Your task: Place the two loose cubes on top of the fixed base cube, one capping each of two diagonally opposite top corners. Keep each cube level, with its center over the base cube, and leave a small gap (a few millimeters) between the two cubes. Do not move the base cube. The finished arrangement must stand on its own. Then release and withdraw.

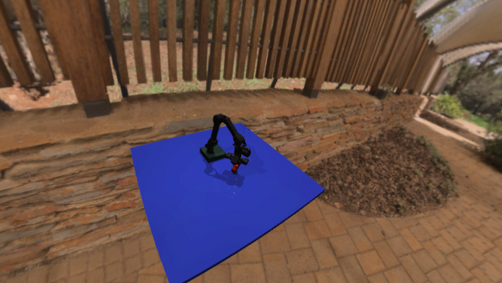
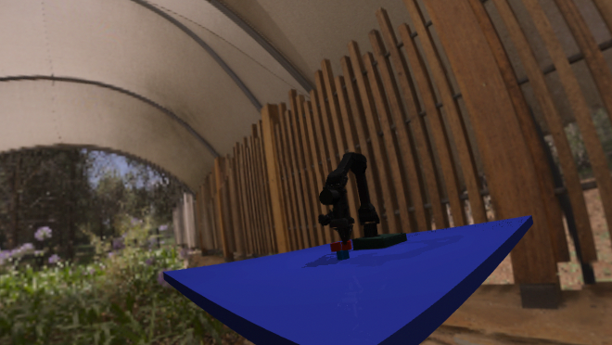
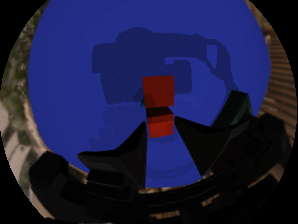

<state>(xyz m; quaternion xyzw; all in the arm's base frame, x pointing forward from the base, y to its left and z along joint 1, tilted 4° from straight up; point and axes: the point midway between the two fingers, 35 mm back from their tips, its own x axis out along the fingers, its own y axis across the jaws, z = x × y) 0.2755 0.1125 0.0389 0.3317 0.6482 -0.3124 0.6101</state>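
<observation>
The blue cube is 4 cm below my gripper tip, 2 cm to the right of it and 1 cm ahead of it.
</observation>
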